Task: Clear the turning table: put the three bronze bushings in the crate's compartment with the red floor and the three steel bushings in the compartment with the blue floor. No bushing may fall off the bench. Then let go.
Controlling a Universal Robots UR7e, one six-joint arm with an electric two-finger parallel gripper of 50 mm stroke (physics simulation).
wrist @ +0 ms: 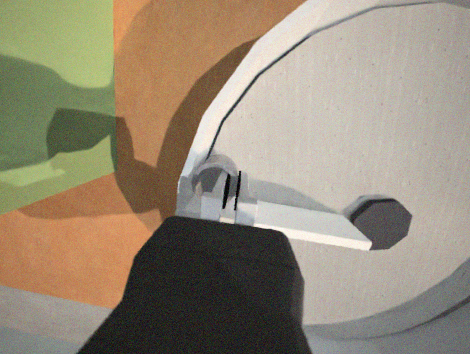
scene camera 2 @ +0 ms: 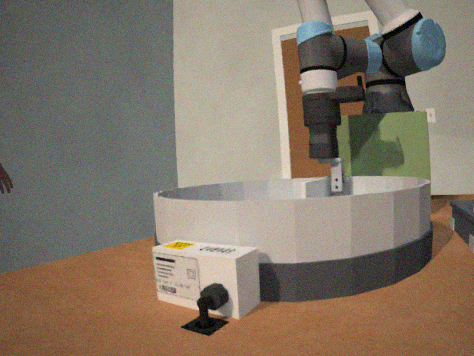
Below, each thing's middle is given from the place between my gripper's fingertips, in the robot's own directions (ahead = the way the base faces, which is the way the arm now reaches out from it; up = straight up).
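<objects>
So you can picture the turning table point(scene camera 2: 222, 248), it's 4 cm to the right of my hand and 19 cm ahead of it, and it sits 2 cm below it.
</objects>
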